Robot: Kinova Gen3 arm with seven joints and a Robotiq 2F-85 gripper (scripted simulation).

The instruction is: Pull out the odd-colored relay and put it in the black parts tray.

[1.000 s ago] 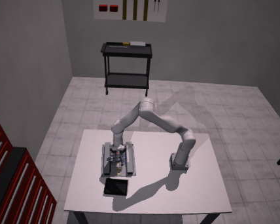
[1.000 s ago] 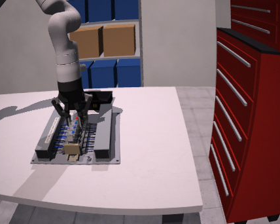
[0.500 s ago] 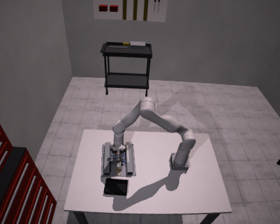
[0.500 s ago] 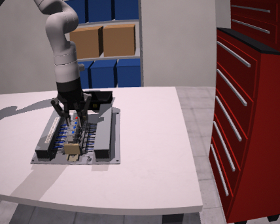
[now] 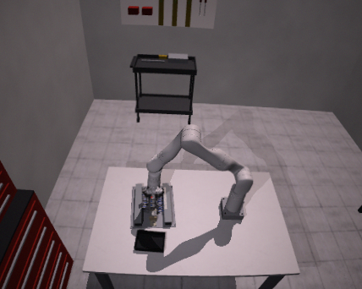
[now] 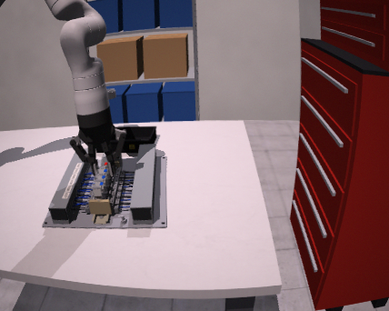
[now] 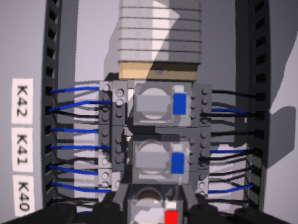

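Now: the red-button relay 1 cm below my hand. The rest, counted from my hand: black parts tray 27 cm to the left, 4 cm below, 4 cm ahead.
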